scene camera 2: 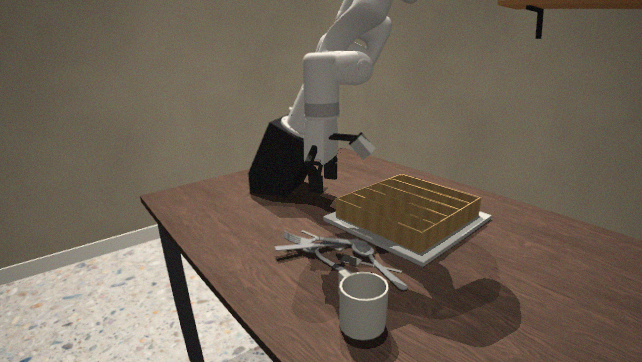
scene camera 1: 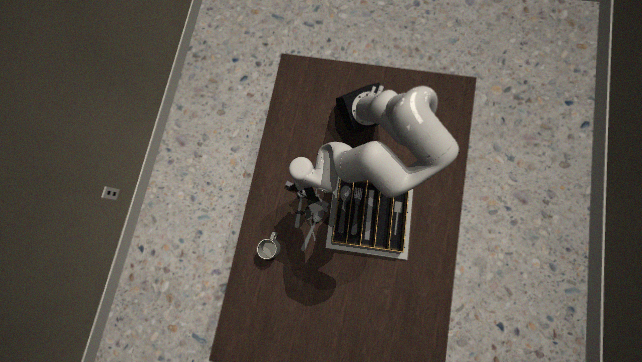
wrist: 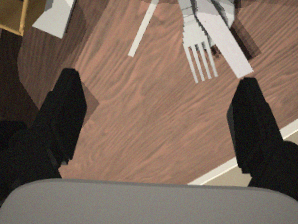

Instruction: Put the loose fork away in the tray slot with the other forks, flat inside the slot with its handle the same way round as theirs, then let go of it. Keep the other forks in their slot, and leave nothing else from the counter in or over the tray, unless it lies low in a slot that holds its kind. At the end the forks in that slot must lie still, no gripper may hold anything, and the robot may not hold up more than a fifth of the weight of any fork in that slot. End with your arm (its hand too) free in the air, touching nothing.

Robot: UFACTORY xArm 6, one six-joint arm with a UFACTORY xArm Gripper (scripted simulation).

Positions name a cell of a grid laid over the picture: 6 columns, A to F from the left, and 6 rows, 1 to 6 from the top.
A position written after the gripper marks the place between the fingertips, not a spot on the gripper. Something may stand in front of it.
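The gripper (scene camera 2: D4) is visible, and it appears in the wrist view (wrist: D3) too. A white mug (scene camera 2: D6) is part of the scene, though in the wrist view the mug is out of frame. A wooden slotted tray (scene camera 2: D4) can be seen as well.
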